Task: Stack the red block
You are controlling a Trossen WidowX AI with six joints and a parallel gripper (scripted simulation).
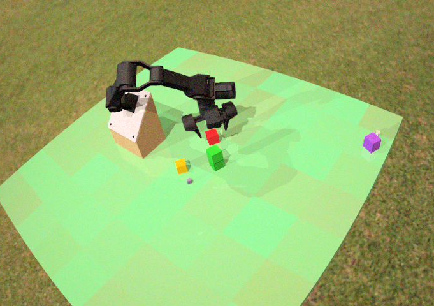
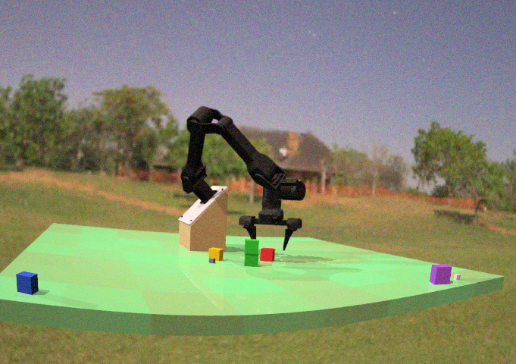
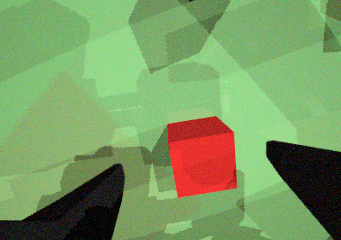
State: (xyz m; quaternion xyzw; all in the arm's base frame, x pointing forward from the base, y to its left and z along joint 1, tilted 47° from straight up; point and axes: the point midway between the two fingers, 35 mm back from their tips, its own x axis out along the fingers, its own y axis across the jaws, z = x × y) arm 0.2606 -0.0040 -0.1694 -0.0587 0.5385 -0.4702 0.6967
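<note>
Now: gripper tip 20 mm above the red block and 10 mm past it. The rest, counted from my gripper tip: purple block 530 mm ahead, 250 mm to the left, 10 mm below; then yellow block 170 mm to the right, 20 mm below, 10 mm behind; then tiny grey cube 200 mm to the right, 50 mm ahead, 30 mm below.
</note>
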